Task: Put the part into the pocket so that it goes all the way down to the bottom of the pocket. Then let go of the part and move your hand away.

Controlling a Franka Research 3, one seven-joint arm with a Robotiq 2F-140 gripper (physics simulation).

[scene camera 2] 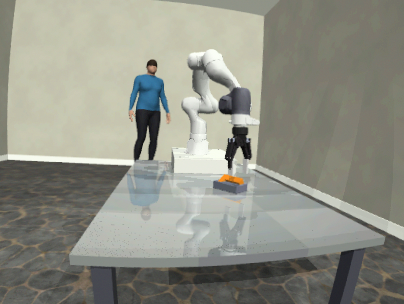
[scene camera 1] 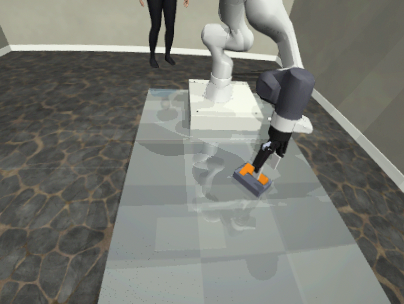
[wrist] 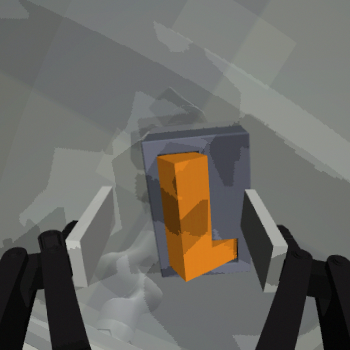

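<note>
The orange L-shaped part (scene camera 1: 263, 179) (scene camera 2: 231, 179) (wrist: 192, 215) sits in the pocket of the dark grey-blue block (scene camera 1: 247, 185) (scene camera 2: 229, 187) (wrist: 230, 190). It stands well above the block's top face and looks tilted. In the wrist view much of its left side face shows, and thin dark strips of the pocket show at its far end and beside its short leg. The pocket's bottom is hidden. My gripper (scene camera 1: 268, 166) (scene camera 2: 238, 169) (wrist: 177, 206) is open and empty, its pale pads apart on both sides of the part, not touching it.
The block lies on the glossy table (scene camera 1: 175, 220) (scene camera 2: 150, 240). The robot's white base (scene camera 1: 225, 121) (scene camera 2: 197, 165) stands at the table's far end. A person (scene camera 1: 162, 30) (scene camera 2: 150, 100) stands on the floor behind the table.
</note>
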